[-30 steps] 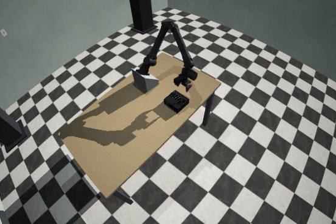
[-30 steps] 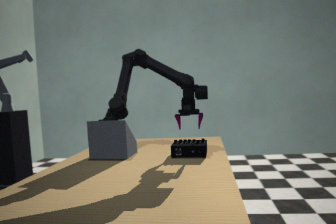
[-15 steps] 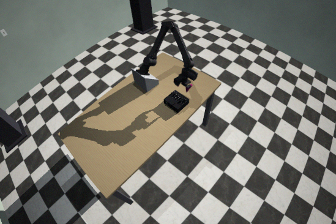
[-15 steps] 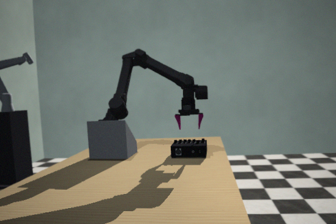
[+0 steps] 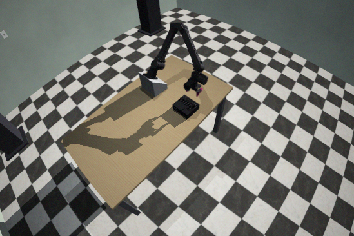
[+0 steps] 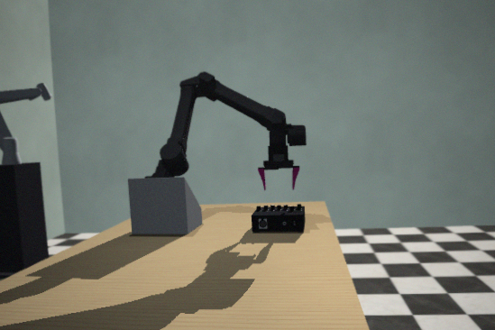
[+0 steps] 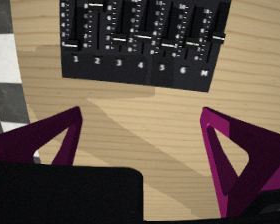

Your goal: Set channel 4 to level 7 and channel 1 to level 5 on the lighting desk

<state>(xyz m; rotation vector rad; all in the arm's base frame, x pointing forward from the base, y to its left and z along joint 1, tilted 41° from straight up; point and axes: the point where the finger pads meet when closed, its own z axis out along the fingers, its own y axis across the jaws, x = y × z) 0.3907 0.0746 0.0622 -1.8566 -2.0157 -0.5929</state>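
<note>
Now: the channel 3 fader cap 5 cm to the right of my hand, 5 cm below it and 2 cm ahead of it. Round my hand: channel 1 fader cap: 7 cm ahead, 5 cm below, 4 cm to the right; then channel 4 fader cap: 6 cm to the right, 5 cm below; then channel 2 fader cap: 8 cm to the right, 5 cm below, 5 cm ahead.
</note>
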